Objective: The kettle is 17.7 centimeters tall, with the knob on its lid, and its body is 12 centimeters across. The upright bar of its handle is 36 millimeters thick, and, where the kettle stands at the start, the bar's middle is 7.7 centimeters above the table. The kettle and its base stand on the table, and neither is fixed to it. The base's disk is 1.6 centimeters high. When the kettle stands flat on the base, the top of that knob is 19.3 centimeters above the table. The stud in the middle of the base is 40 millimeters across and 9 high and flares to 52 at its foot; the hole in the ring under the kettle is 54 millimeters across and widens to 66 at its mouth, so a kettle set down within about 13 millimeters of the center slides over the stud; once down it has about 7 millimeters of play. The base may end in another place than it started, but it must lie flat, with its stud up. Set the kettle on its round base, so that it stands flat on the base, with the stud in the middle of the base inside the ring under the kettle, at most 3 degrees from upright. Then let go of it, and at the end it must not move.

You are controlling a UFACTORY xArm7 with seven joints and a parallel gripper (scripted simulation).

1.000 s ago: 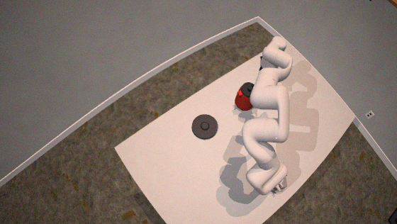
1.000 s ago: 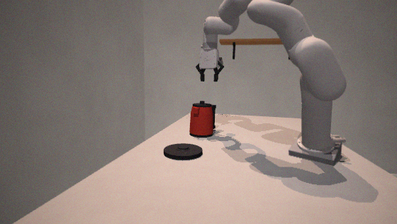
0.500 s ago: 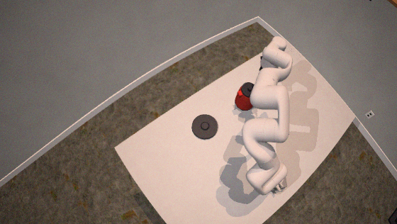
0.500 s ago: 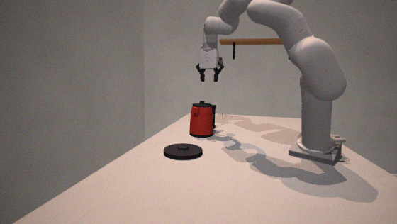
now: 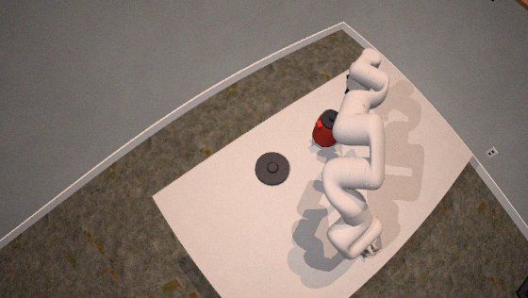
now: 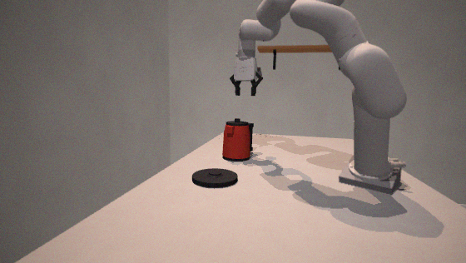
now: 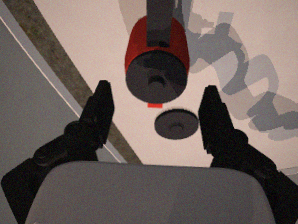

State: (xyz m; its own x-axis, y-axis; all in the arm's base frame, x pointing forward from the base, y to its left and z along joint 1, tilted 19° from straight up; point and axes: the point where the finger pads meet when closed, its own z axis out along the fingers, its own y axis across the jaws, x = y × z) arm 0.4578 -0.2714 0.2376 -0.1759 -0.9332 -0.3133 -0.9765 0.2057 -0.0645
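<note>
Right now my hand is 20 cm above the red kettle, 4 cm to the right of it and 1 cm short of it. Round my hand: round black base 37 cm to the left, 28 cm below, 1 cm behind.
</note>
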